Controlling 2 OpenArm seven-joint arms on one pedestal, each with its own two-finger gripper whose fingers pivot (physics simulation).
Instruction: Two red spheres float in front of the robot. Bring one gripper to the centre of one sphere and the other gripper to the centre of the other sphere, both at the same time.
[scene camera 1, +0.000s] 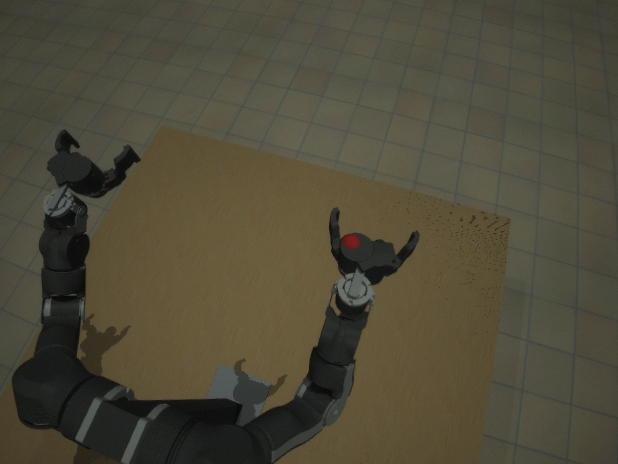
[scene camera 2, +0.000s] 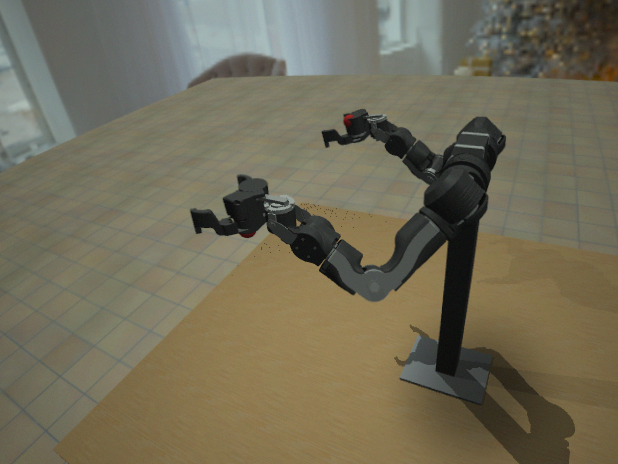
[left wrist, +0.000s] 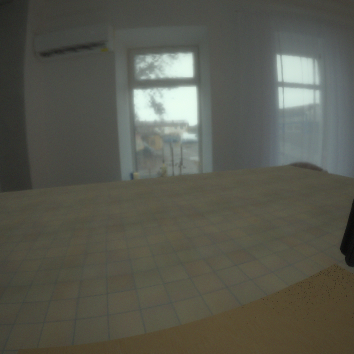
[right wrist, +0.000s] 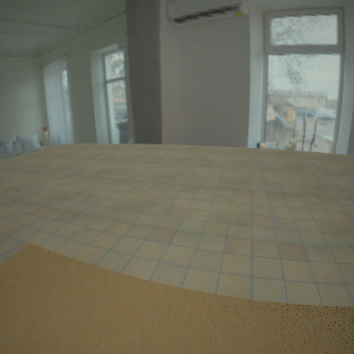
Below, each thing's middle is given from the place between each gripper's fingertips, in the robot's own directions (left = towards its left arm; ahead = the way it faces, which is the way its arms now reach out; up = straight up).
Now: right hand 650 mm above the grey base plate (scene camera 2: 469, 382), 460 mm past it and 260 mm to the right of it.
Right now the grey base plate is 710 mm below my left hand, 440 mm behind it and 320 mm to the right of it.
